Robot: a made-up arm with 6 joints.
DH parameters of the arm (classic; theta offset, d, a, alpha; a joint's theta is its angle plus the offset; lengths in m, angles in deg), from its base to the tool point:
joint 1: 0 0.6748 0.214 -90
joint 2: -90 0 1.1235 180
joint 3: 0 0 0.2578 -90
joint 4: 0 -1.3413 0 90
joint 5: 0 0 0 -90
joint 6: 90 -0.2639 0 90
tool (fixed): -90 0 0 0
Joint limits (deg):
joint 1: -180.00..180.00
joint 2: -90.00..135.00
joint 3: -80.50..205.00
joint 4: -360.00..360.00
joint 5: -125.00..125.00
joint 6: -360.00..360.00
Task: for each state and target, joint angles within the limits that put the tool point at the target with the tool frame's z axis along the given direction. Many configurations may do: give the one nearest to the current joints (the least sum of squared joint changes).
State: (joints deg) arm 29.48 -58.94 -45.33 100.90 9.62 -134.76
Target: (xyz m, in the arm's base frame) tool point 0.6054 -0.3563 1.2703 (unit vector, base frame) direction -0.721 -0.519 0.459
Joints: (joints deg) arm -17.92 -74.09 -73.18 91.89 -35.38 -153.68
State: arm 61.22 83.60 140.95 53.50 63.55 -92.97
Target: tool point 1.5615 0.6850 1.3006 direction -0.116 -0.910 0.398
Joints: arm 18.71 128.71 175.24 34.55 81.06 -90.72
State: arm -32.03 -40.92 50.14 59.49 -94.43 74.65
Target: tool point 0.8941 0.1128 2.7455 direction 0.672 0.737 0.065
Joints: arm 18.82 -11.22 33.29 43.87 -96.41 47.68
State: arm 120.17 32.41 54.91 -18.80 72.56 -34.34
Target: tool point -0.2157 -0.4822 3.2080 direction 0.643 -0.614 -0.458
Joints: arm 72.31 -15.24 72.57 13.76 70.09 -59.83
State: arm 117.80 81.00 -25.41 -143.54 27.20 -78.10
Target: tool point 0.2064 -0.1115 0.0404 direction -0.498 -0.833 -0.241
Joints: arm 151.82 98.61 -74.35 -176.52 -2.98 -107.67
